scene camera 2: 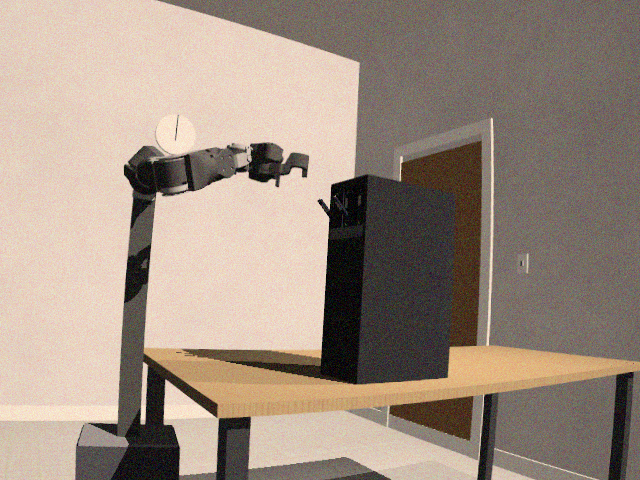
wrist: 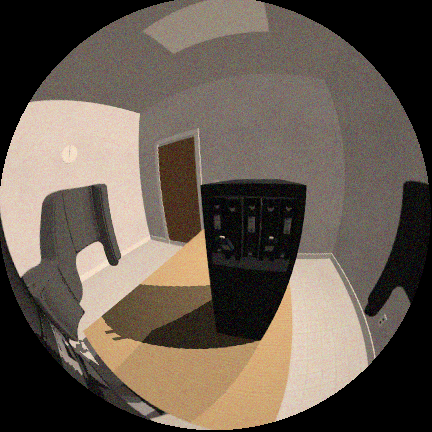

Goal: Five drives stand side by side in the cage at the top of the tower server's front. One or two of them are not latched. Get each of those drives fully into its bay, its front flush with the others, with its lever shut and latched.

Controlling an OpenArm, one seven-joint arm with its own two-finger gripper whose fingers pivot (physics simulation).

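The black tower server [scene camera 2: 405, 289] [wrist: 242, 305] stands upright on the table, with the drive cage at the top of its front. Five drives stand side by side there; the middle drive [wrist: 251, 224] has a light label. Two levers stand out from the front: a left lever [wrist: 226, 244], apparently on the second drive from the left, and a right lever [wrist: 271, 243] on the fourth. In the scene view one lever [scene camera 2: 323, 207] juts clearly past the front edge. How deep each drive sits is too dark to tell. My gripper [scene camera 2: 291, 180] [wrist: 216, 245] is open and empty, in front of and above the cage, apart from the levers.
The wooden table [scene camera 2: 537, 361] [wrist: 200, 387] carries the tower, with dark shadows across its top. The arm's post [scene camera 2: 135, 320] rises beside the table's near left end. A brown door [scene camera 2: 465, 289] [wrist: 177, 190] and a wall clock [scene camera 2: 168, 133] [wrist: 69, 154] are in the background.
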